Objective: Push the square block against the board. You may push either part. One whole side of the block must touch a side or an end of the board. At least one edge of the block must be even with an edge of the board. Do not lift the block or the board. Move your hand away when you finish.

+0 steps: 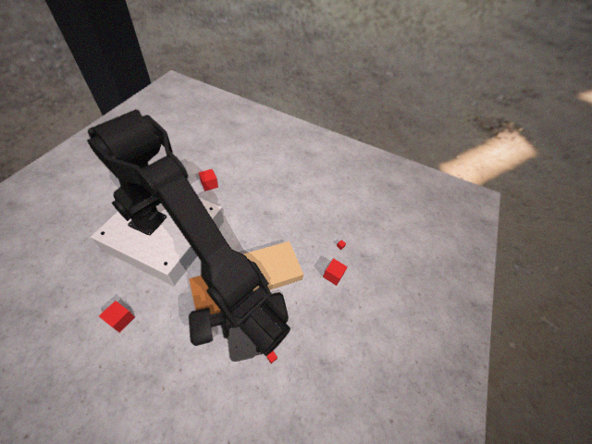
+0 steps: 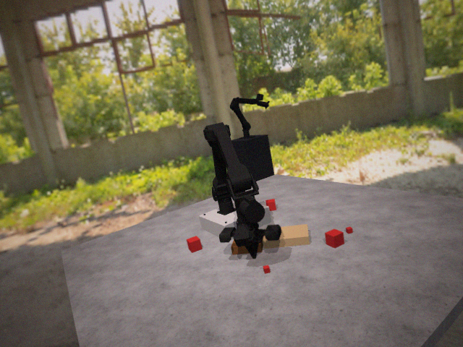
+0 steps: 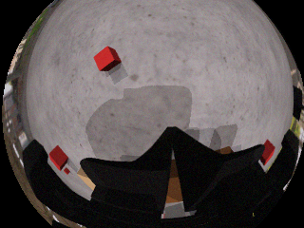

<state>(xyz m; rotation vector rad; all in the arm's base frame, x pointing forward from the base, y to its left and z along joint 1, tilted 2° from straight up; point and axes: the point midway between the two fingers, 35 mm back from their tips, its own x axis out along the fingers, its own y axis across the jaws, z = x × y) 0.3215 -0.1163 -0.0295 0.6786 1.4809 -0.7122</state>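
Right now the tan board is 20 mm behind my gripper tip, 150 mm to the left of it and 10 mm above it. From my gripper tip the other things lie so: orange-brown square block: 90 mm behind, 40 mm to the left, 10 mm above.
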